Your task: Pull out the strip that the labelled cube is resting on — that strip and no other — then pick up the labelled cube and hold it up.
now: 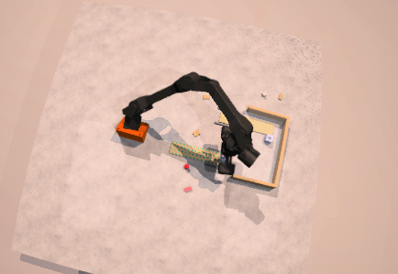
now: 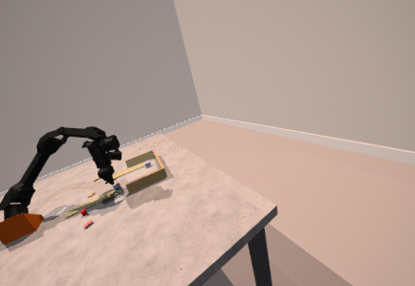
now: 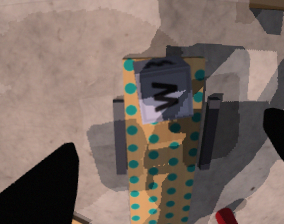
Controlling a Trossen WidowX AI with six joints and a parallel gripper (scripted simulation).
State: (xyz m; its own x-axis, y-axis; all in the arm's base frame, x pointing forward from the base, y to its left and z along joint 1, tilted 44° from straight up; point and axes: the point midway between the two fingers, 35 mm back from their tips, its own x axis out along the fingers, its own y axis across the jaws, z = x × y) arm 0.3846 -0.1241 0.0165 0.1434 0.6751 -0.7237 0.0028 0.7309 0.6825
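The dotted strip lies 10 cm behind my gripper tip, 6 cm below it and 1 cm to the left of it. From my gripper tip the other things lie so: pink block (15 cm to the right, 13 cm behind, 6 cm below); small tan block (12 cm behind, 10 cm to the left, 6 cm below).
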